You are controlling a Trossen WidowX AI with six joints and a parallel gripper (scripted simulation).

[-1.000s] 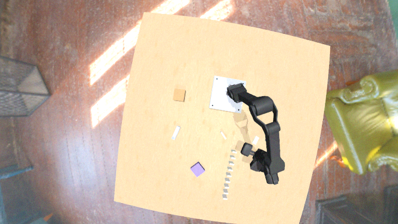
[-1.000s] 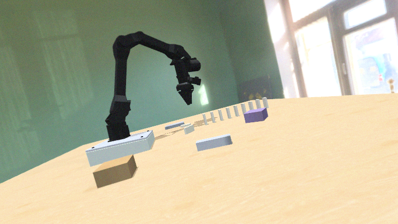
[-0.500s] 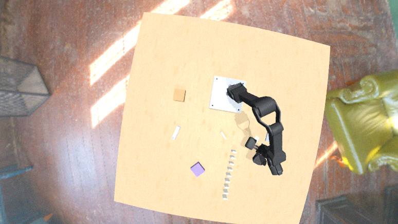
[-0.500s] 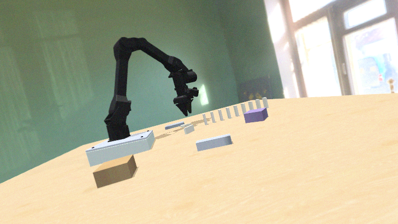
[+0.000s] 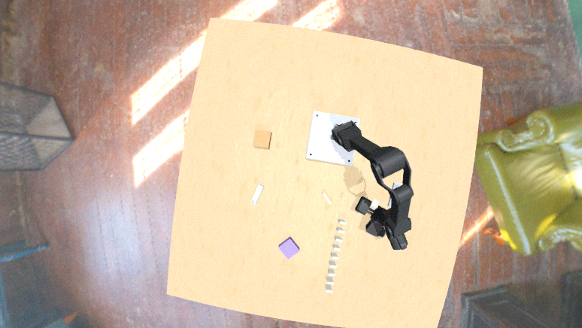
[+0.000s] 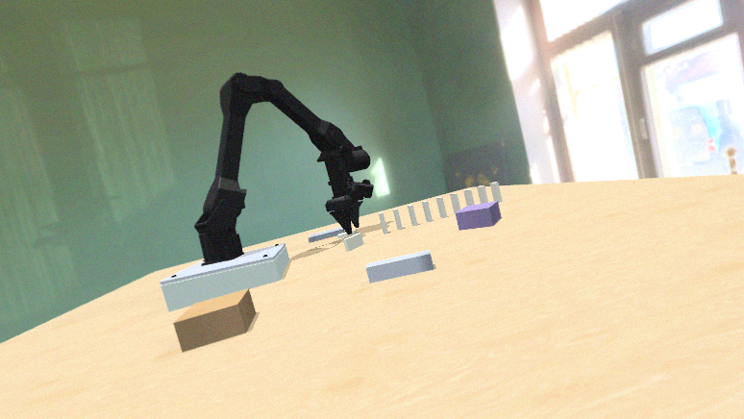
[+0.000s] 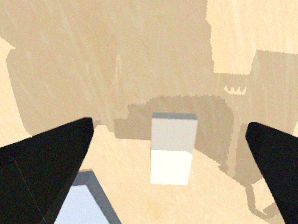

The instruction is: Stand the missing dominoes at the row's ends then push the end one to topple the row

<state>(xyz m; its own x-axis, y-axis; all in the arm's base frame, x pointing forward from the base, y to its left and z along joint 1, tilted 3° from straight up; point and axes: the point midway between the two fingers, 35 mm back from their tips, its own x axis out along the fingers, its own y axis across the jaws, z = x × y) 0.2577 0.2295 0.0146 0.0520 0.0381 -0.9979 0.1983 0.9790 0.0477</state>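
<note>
Right now my gripper tip is 90 mm past the flat grey plate and 90 mm to the right of it. Round my gripper tip: tan block 150 mm behind, 520 mm to the right, 10 mm above; grey bar 80 mm ahead, 480 mm to the right; purple block 250 mm ahead, 290 mm to the right, 10 mm above.
</note>
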